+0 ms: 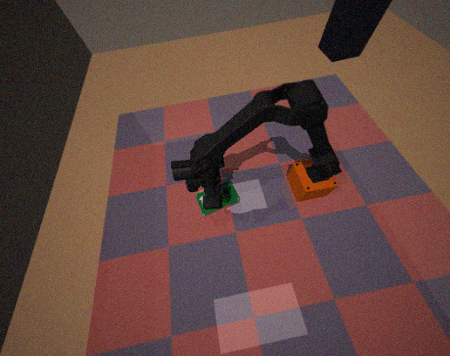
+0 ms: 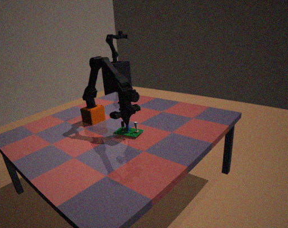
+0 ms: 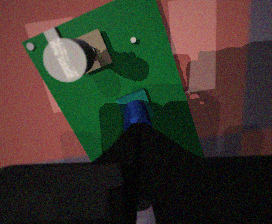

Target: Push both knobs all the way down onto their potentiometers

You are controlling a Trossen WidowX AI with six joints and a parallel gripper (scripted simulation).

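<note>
My gripper tip is now 50 mm short of the white knob, 20 mm to the right of it and 10 mm below it. Also, from my gripper tip: blue knob (20 mm below).
</note>
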